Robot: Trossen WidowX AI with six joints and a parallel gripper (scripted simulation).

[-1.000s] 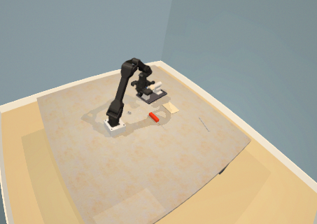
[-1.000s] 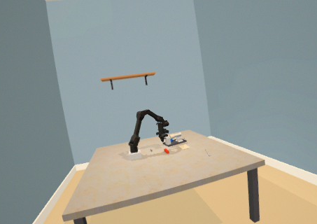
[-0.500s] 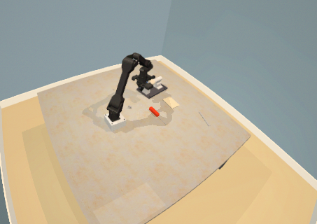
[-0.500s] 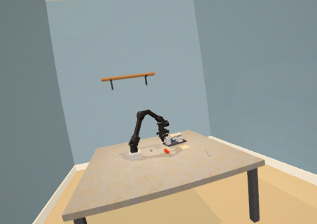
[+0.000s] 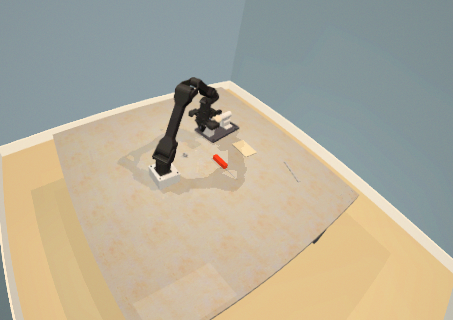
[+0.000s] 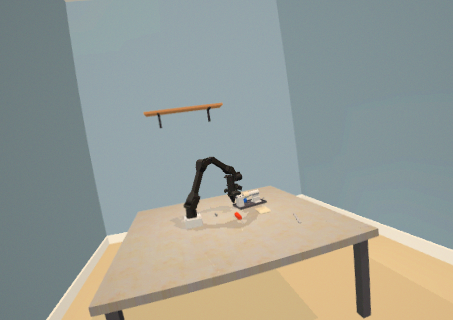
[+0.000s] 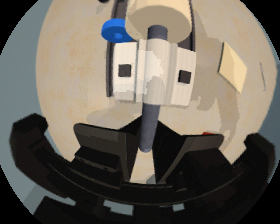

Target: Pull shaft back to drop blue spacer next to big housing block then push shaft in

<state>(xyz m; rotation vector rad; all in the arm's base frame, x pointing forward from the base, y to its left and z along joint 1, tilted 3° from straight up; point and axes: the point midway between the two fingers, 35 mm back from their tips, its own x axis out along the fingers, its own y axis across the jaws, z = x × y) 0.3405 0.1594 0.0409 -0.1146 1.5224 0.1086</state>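
Right now the grey-blue shaft is 80 mm ahead of my gripper tip, 10 mm to the left of it and 40 mm above it. Round my gripper tip: cream cylinder (90 mm ahead, 10 mm to the left, 30 mm above); tan card (150 mm ahead, 190 mm to the right, 40 mm below); blue spacer (110 mm ahead, 70 mm to the left, 20 mm below).
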